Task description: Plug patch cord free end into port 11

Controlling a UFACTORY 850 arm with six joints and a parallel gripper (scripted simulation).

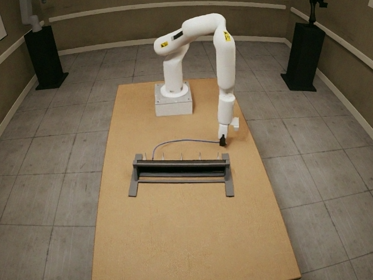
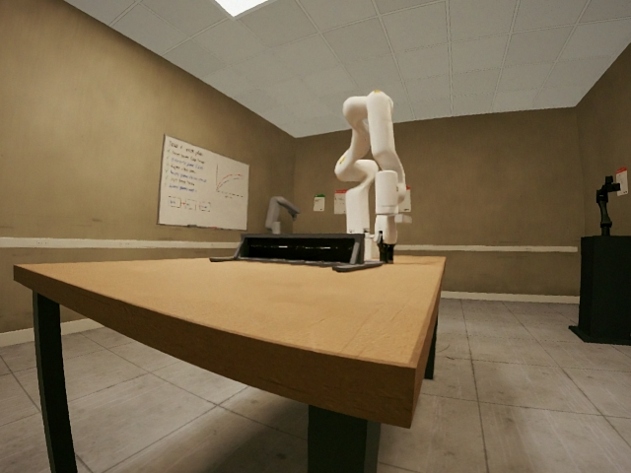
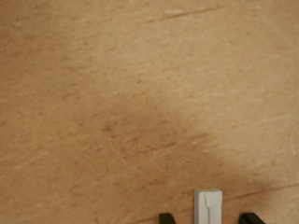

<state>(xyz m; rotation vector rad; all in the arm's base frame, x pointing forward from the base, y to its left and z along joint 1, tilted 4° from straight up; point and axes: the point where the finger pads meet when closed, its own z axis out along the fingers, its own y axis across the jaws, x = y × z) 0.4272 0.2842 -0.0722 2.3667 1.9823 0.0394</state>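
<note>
Right now my hand is 2 cm to the right of the white plug and 1 cm above it.
</note>
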